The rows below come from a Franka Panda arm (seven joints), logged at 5 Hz.
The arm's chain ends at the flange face. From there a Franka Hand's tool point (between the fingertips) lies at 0.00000 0.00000 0.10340 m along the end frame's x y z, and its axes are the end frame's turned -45 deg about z.
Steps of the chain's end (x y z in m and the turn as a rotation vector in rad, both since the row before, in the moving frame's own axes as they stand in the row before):
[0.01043 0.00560 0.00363 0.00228 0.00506 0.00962]
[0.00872 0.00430 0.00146 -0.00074 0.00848 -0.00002]
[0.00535 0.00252 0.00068 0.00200 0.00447 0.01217]
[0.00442 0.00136 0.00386 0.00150 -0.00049 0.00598]
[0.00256 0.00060 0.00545 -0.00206 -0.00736 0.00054]
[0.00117 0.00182 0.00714 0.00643 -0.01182 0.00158]
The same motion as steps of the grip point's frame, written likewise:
[0.00395 0.01154 0.00363 -0.00197 0.00519 0.00962]
[0.00369 0.00988 0.00146 -0.00652 0.00547 -0.00002]
[0.00247 0.00575 0.00068 -0.00175 0.00457 0.01217]
[0.00224 0.00394 0.00386 0.00141 0.00071 0.00598]
[0.00070 0.00185 0.00545 0.00375 -0.00666 0.00054]
[-0.00085 0.00078 0.00713 0.01290 -0.00381 0.00158]

